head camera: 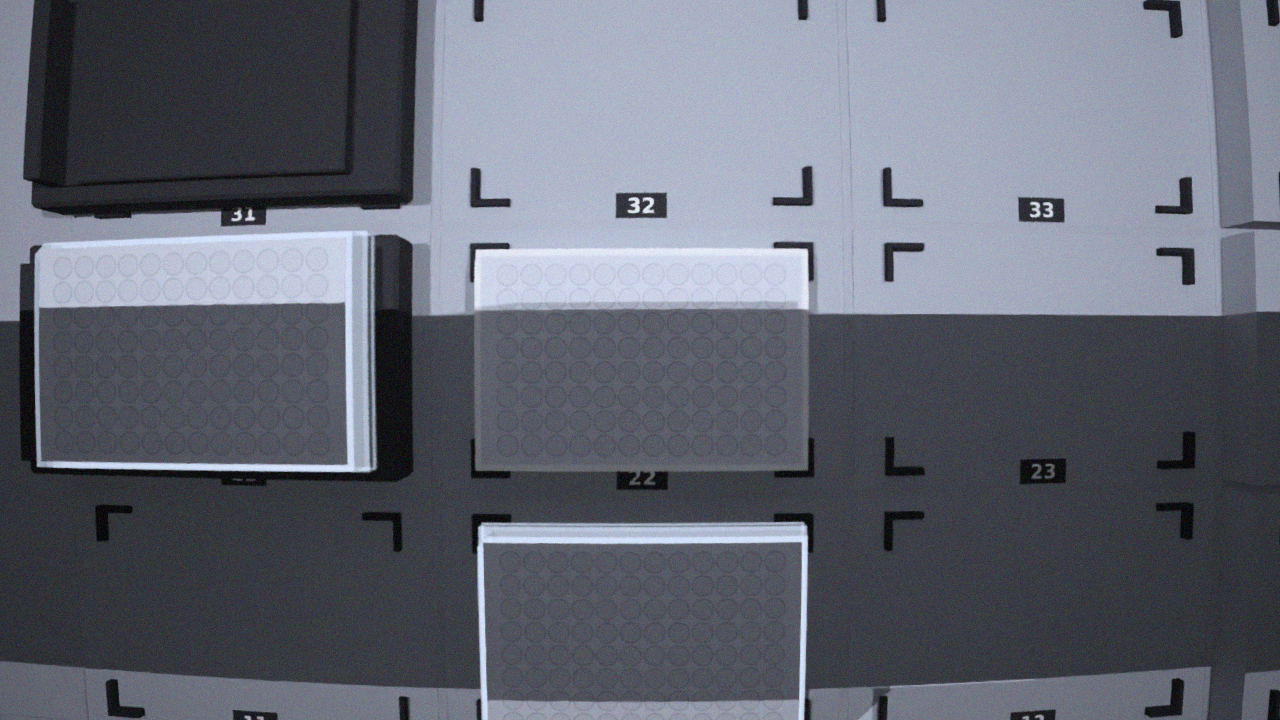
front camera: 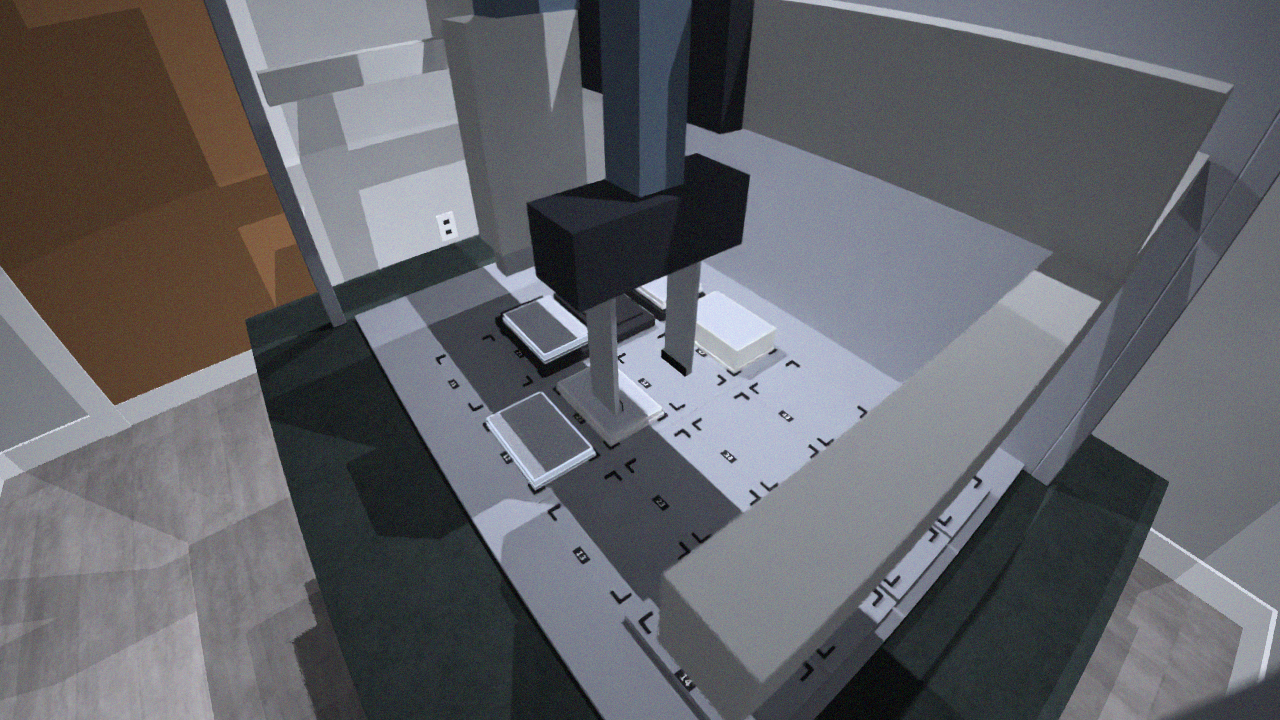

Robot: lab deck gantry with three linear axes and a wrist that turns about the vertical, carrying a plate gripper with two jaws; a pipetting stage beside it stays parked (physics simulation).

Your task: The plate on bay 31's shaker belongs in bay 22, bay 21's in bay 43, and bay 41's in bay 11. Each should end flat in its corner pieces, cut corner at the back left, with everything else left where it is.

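Frame: origin at the robot's base, x right, y ahead, z up, level; centimetres.
Seen in the pictures: gripper, between the fingertips: (front camera: 643, 382); robot's base, origin of its link: (head camera: 119, 705) (front camera: 438, 359).
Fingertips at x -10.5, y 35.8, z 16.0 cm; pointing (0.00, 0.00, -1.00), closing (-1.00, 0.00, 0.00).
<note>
Offsets run from my fingertips to a thing's middle. "spot": to the spot under its first point.
A pale plate @(dx -4.5, dy -13.0, dz -15.3 cm) (front camera: 640, 394) (head camera: 640, 385) lies in bay 22, within its corner pieces. Bay 31's black shaker @(spot: dx -14.8, dy -29.5, dz -13.6 cm) (head camera: 205, 89) bears no plate. Another plate @(dx -4.8, dy -29.0, dz -13.1 cm) (front camera: 541, 328) (head camera: 192, 385) sits on the black base @(spot: dx -3.6, dy -22.1, dz -14.1 cm) (head camera: 394, 385) in bay 21, toward the base's left side. Part of bay 41's white plate @(dx -25.9, dy -28.9, dz -13.1 cm) (front camera: 664, 291) shows behind the gripper in the front view. My gripper (front camera: 648, 387) is open above bay 22, with its near jaw in front of that plate in the view; the jaws do not show in the head view. Bay 11's corner pieces @(spot: dx +2.3, dy -35.8, dz -15.9 cm) (head camera: 105, 522) hold no plate.
A third clear-topped plate @(dx +6.2, dy -13.0, dz -15.3 cm) (front camera: 541, 438) (head camera: 640, 617) lies in bay 12, just in front of bay 22. A thick white box @(dx -25.9, dy -13.0, dz -13.9 cm) (front camera: 738, 329) stands at the back in bay 42. A long beige beam (front camera: 877, 429) crosses the right side. The beige pipetting stage (front camera: 519, 134) stands at the back left.
</note>
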